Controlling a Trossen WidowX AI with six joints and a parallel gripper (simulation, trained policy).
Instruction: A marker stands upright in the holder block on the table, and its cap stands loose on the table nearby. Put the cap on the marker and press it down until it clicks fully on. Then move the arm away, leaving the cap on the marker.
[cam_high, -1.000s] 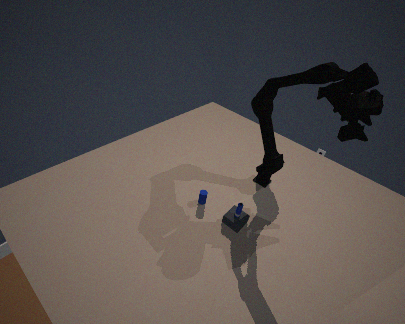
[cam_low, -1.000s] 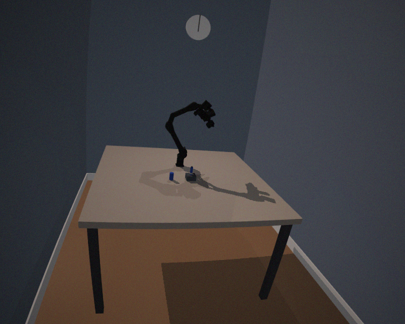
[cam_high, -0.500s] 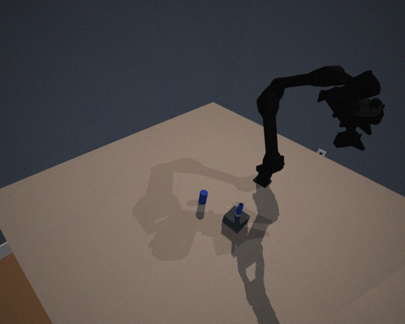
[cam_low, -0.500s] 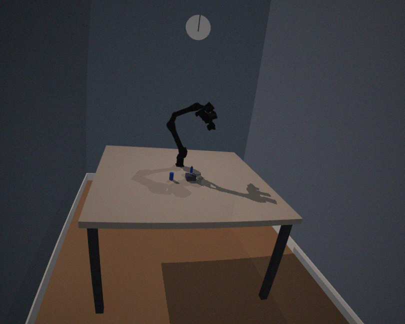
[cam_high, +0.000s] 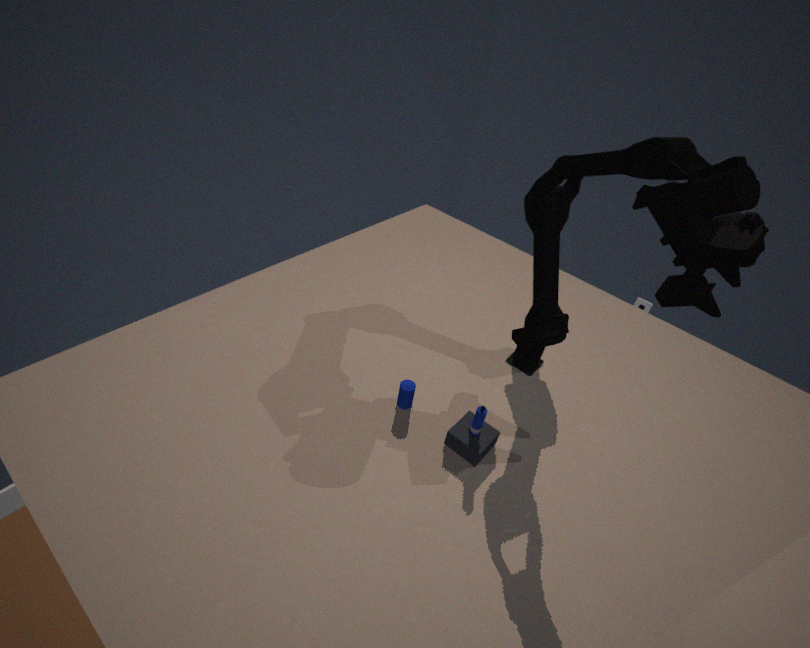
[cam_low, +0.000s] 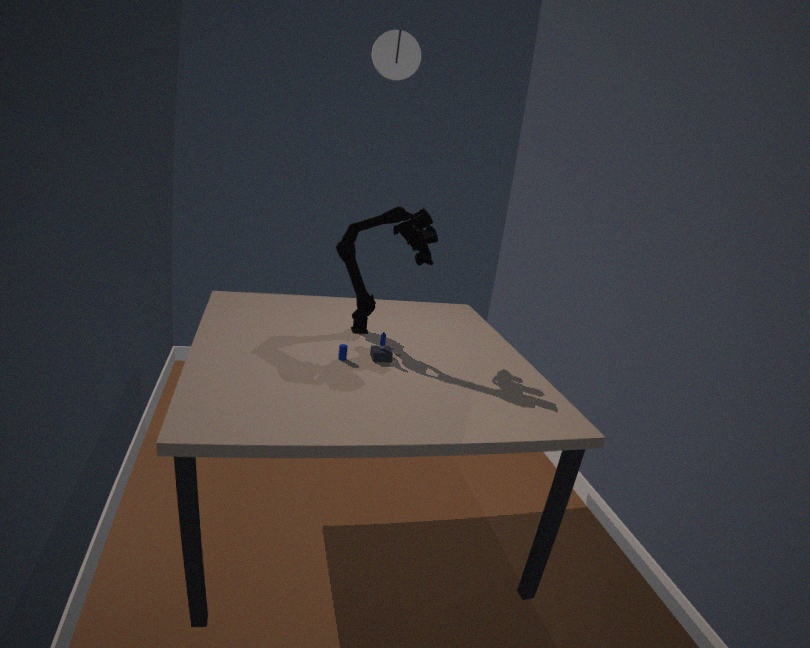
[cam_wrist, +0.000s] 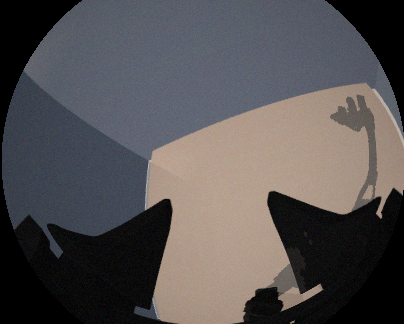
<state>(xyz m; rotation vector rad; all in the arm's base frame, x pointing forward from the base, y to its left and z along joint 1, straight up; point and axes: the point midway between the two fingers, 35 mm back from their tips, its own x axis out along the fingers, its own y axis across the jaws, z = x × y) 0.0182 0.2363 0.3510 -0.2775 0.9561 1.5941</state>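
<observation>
Right now my gripper tip is 370 mm to the left of the blue cap, 300 mm above it and 280 mm short of it. The rest, counted from my gripper tip: dark grey holder block (310 mm below, 270 mm ahead, 220 mm to the right).
</observation>
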